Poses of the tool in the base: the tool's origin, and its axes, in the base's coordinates. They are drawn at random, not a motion.
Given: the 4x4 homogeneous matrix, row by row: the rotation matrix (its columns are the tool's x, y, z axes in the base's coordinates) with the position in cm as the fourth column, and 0 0 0 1 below. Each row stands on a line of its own.
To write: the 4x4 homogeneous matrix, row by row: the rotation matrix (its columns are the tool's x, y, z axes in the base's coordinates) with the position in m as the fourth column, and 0 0 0 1 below. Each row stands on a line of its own. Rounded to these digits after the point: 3 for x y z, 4 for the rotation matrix.
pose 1, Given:
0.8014 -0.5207 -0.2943 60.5
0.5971 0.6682 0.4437 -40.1
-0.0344 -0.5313 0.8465 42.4
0 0 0 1
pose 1, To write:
0.8014 -0.5207 -0.2943 0.605
0.5971 0.6682 0.4437 -0.401
-0.0344 -0.5313 0.8465 0.424
0 0 0 1

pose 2, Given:
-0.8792 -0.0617 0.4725 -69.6
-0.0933 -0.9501 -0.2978 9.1
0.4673 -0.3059 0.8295 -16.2
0 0 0 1
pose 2, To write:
-0.8792 -0.0617 0.4725 -0.696
-0.0933 -0.9501 -0.2978 0.091
0.4673 -0.3059 0.8295 -0.162
0 0 0 1

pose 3, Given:
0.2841 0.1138 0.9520 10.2
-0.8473 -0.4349 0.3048 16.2
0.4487 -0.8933 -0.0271 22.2
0 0 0 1
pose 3, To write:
0.2841 0.1138 0.9520 0.102
-0.8473 -0.4349 0.3048 0.162
0.4487 -0.8933 -0.0271 0.222
0 0 0 1

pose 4, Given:
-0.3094 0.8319 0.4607 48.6
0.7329 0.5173 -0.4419 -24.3
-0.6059 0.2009 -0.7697 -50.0
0 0 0 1
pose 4, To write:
-0.3094 0.8319 0.4607 0.486
0.7329 0.5173 -0.4419 -0.243
-0.6059 0.2009 -0.7697 -0.500
0 0 0 1

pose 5, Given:
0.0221 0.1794 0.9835 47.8
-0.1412 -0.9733 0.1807 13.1
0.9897 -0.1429 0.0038 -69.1
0 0 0 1
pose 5, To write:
0.0221 0.1794 0.9835 0.478
-0.1412 -0.9733 0.1807 0.131
0.9897 -0.1429 0.0038 -0.691
0 0 0 1

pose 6, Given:
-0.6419 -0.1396 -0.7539 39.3
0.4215 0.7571 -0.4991 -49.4
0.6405 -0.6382 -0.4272 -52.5
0 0 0 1
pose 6, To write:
-0.6419 -0.1396 -0.7539 0.393
0.4215 0.7571 -0.4991 -0.494
0.6405 -0.6382 -0.4272 -0.525
0 0 0 1

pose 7, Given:
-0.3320 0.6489 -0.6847 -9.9
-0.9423 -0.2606 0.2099 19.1
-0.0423 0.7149 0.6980 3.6
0 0 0 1
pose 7, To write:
-0.3320 0.6489 -0.6847 -0.099
-0.9423 -0.2606 0.2099 0.191
-0.0423 0.7149 0.6980 0.036
0 0 0 1

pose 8, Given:
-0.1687 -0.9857 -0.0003 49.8
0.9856 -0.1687 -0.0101 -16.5
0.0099 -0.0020 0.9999 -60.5
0 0 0 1
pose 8, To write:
-0.1687 -0.9857 -0.0003 0.498
0.9856 -0.1687 -0.0101 -0.165
0.0099 -0.0020 0.9999 -0.605
0 0 0 1

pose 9, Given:
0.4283 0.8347 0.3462 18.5
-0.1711 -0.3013 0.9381 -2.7
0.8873 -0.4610 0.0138 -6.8
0 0 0 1
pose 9, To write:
0.4283 0.8347 0.3462 0.185
-0.1711 -0.3013 0.9381 -0.027
0.8873 -0.4610 0.0138 -0.068
0 0 0 1

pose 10, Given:
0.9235 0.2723 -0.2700 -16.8
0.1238 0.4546 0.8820 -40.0
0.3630 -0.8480 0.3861 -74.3
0 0 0 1
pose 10, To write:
0.9235 0.2723 -0.2700 -0.168
0.1238 0.4546 0.8820 -0.400
0.3630 -0.8480 0.3861 -0.743
0 0 0 1

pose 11, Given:
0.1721 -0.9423 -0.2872 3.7
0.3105 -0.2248 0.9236 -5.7
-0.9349 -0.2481 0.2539 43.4
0 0 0 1
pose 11, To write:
0.1721 -0.9423 -0.2872 0.037
0.3105 -0.2248 0.9236 -0.057
-0.9349 -0.2481 0.2539 0.434
0 0 0 1

